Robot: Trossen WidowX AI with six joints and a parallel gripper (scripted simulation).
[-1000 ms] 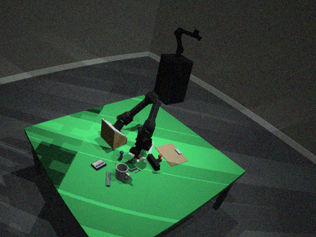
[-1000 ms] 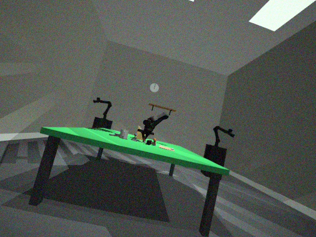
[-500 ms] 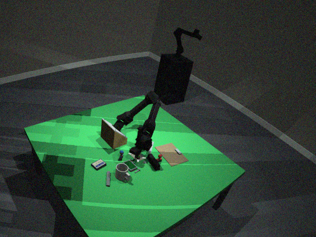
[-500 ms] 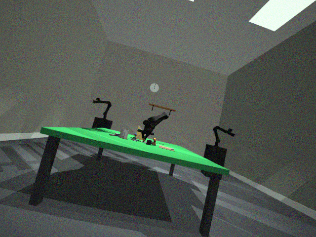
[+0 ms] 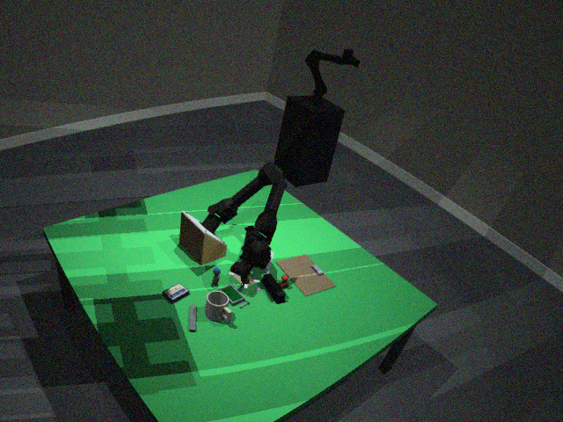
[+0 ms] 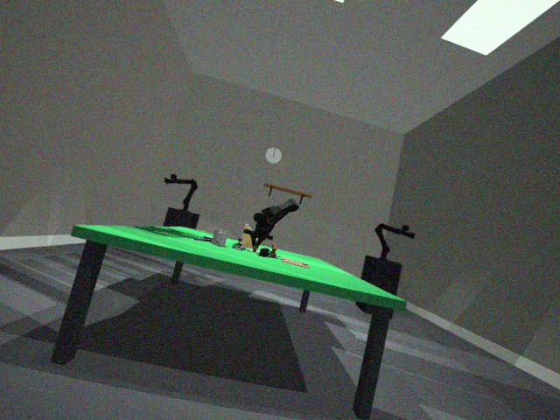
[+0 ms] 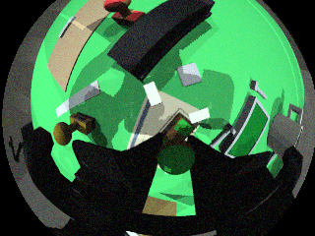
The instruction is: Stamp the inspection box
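My gripper tip is 2 cm past the white card, 1 cm to the right of it and 3 cm above it. From my gripper tip the other things lie so: green ink pad 6 cm ahead, 10 cm to the right, 2 cm below; then blue-knobbed stamp 4 cm behind, 11 cm to the right; then black block 10 cm ahead, 7 cm to the left, 1 cm below.
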